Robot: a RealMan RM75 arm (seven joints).
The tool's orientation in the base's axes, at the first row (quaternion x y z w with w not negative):
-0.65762, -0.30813, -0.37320, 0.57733
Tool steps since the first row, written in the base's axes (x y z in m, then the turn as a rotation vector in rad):
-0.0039, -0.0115, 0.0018, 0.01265, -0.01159, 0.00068
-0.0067, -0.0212, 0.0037, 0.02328, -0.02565, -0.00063
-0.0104, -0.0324, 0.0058, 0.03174, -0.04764, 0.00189
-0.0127, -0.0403, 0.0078, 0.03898, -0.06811, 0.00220
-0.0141, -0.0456, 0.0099, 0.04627, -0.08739, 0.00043
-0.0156, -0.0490, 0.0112, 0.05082, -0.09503, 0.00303
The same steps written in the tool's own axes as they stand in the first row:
-0.0003, -0.0026, -0.0120, 0.00760, 0.01188, -0.00979
0.0001, -0.0045, -0.0221, 0.01250, 0.02348, -0.02220
0.0002, -0.0071, -0.0338, 0.01969, 0.03238, -0.04295
0.0009, -0.0090, -0.0420, 0.02433, 0.04120, -0.06224
0.0021, -0.0105, -0.0476, 0.02720, 0.05100, -0.08023
0.0024, -0.0119, -0.0512, 0.03202, 0.05453, -0.08732

